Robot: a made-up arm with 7 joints. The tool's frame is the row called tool.
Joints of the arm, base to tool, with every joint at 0 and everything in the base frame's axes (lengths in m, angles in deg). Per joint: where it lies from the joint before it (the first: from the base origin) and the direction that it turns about. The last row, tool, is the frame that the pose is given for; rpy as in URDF.
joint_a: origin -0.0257 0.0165 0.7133 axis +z
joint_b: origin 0.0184 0.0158 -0.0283 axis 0 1 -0.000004
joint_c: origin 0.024 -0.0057 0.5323 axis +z
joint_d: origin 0.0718 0.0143 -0.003 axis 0 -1 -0.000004
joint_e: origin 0.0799 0.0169 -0.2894 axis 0 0.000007 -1
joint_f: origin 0.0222 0.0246 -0.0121 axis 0 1 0.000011
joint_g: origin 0.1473 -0.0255 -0.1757 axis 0 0.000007 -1
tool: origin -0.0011 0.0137 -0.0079 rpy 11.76 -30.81 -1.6
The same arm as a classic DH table. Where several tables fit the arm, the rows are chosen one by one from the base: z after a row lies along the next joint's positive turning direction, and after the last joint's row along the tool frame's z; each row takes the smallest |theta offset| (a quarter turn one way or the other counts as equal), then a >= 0, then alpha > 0; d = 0 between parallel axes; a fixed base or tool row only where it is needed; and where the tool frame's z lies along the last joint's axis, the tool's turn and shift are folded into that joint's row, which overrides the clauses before.
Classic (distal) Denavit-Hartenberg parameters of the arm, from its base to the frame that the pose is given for. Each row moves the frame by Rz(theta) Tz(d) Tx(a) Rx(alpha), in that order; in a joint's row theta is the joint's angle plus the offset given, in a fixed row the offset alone. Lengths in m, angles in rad.
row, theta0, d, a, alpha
base (fixed), -0.5707, 0, -0.0305, 0
joint_a, 0.5707, 0.685, 0.0184, -1.5708
joint_b, 0, 0.0101, 0.024, 1.5708
joint_c, 0, 0.5293, 0.0718, 1.5708
joint_d, 0, -0.0312, 0.0799, 1.5708
joint_e, 0, 0.3015, 0.0222, 1.5708
joint_f, 0, -0.0009, 0.1473, -1.5708
joint_g, 1.2127, 0.1777, -0.0132, -2.5696
tool (fixed), 1.2415, -0.007, 0, 0

